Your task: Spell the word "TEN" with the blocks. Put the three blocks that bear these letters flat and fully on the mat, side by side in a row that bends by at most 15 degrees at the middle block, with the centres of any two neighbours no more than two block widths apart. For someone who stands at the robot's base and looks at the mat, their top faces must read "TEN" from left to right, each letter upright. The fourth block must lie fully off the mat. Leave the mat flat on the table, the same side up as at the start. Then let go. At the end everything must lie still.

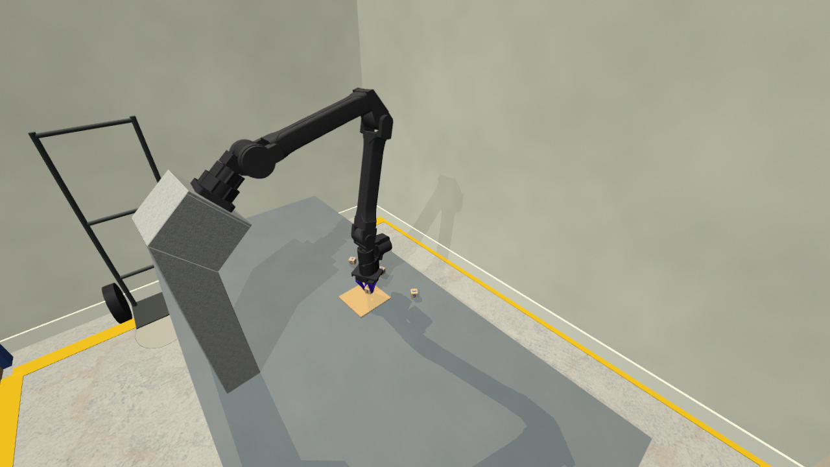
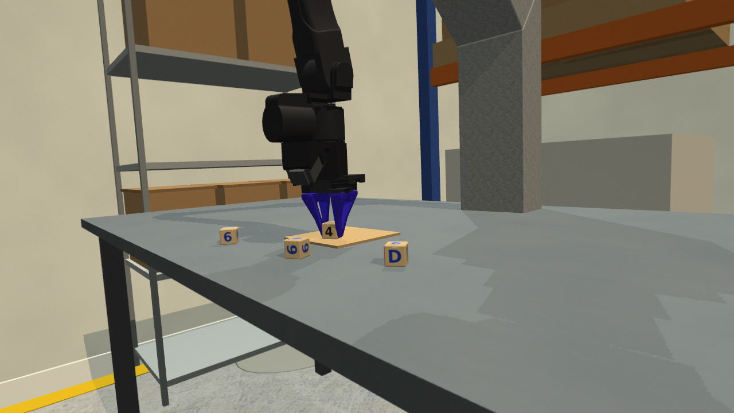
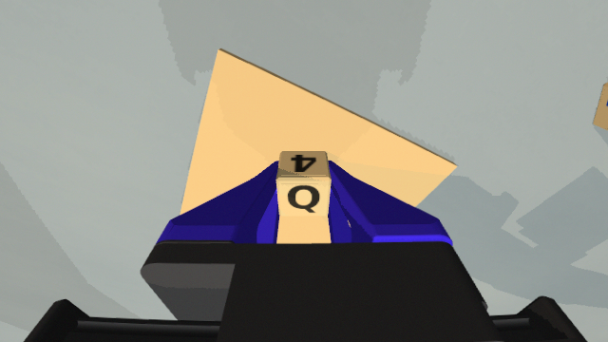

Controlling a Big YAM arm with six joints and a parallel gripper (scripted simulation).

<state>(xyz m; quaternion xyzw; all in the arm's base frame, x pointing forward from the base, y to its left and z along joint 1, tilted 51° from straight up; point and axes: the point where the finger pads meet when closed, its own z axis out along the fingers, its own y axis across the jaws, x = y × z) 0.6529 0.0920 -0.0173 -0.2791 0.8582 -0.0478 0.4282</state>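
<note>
The tan mat lies 3 cm behind my hand, 2 cm to the right of it and 1 cm below it.
</note>
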